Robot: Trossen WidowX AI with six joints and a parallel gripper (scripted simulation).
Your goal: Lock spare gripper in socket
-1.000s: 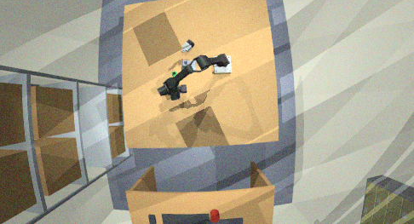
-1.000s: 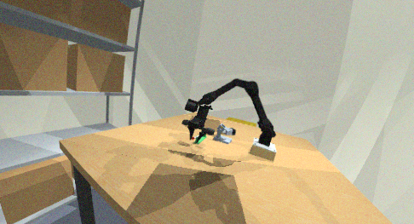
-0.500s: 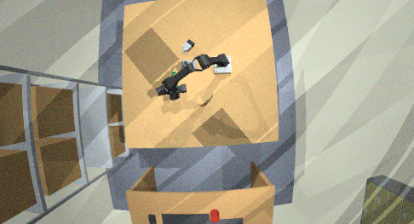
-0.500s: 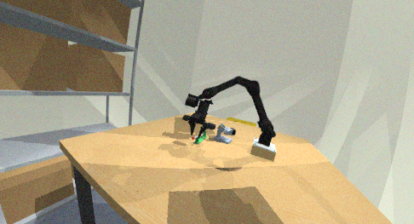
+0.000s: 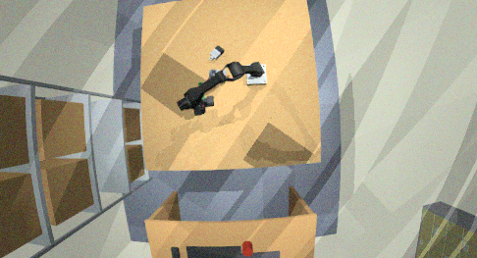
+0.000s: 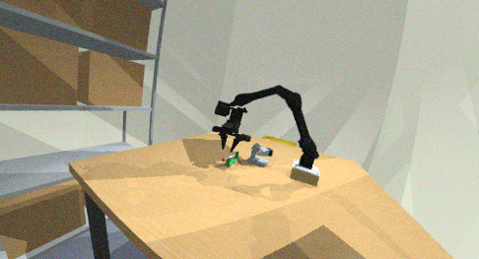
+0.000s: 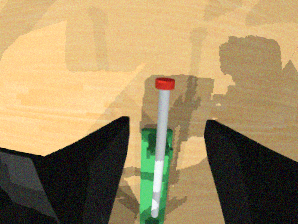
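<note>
Now: gripper tip 2 cm short of the green holder, 10 cm to the left of it and 7 cm above it. Also, from my gripper tip: grey mount (7 cm behind, 22 cm to the right, 4 cm below); then spare gripper (5 cm behind, 38 cm to the right, 7 cm below).
</note>
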